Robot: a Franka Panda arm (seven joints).
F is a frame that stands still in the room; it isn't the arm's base.
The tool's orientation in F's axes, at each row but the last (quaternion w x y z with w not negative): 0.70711 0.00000 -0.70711 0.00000; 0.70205 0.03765 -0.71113 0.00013; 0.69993 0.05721 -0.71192 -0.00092; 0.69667 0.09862 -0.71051 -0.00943; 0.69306 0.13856 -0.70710 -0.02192; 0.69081 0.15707 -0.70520 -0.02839; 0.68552 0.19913 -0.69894 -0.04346
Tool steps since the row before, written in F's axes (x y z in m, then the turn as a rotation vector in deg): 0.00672 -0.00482 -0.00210 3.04 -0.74 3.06; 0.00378 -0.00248 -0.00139 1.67 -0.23 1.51; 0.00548 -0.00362 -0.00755 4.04 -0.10 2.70; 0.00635 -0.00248 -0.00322 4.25 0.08 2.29; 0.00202 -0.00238 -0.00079 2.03 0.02 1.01; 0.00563 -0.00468 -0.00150 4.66 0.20 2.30; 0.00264 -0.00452 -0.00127 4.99 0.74 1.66
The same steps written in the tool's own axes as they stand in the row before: -0.00210 -0.00482 -0.00672 3.06 -0.74 -3.04; -0.00130 -0.00275 -0.00362 1.50 -0.24 -1.68; -0.00730 -0.00465 -0.00502 2.64 -0.20 -4.07; -0.00286 -0.00372 -0.00590 2.21 -0.12 -4.29; -0.00023 -0.00280 -0.00158 0.98 -0.09 -2.04; -0.00021 -0.00585 -0.00464 2.19 -0.07 -4.72; 0.00038 -0.00515 -0.00154 1.41 0.14 -5.12
